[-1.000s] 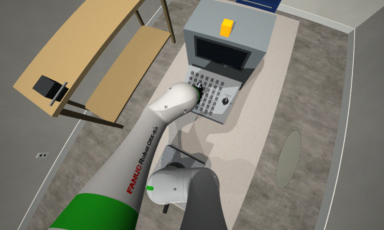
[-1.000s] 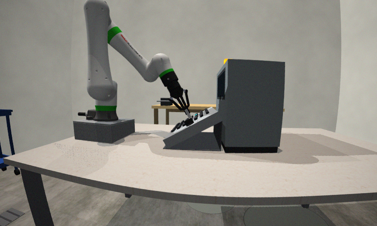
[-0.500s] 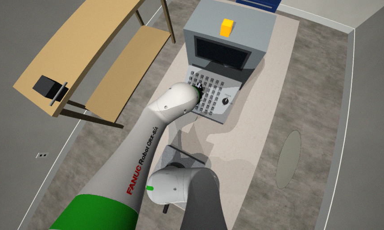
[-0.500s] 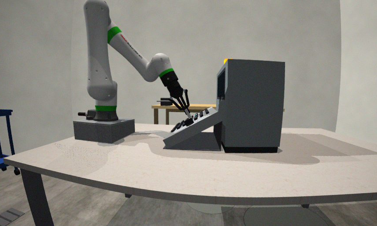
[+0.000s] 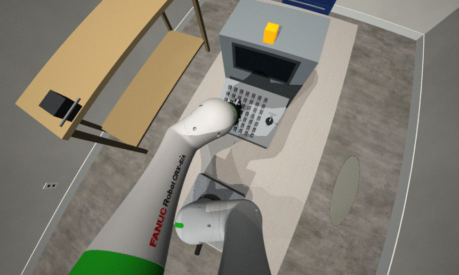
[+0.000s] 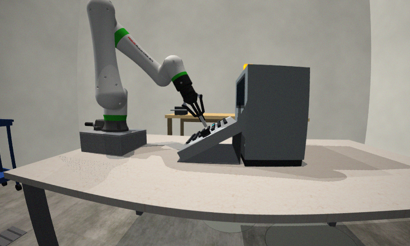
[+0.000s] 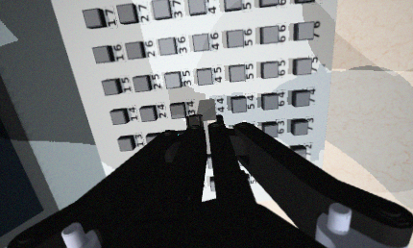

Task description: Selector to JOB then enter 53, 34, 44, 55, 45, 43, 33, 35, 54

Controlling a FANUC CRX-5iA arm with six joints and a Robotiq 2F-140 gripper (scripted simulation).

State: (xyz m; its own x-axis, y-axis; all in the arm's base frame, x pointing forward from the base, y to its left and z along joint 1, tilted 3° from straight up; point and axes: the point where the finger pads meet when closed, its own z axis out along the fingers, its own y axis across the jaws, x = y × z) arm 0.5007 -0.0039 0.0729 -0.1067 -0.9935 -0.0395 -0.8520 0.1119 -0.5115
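My hand is 160 mm to the left of the black selector knob, 30 mm above it and 10 mm short of it. Round my hand: sloped keypad (80 mm below, 50 mm to the right, 40 mm ahead).
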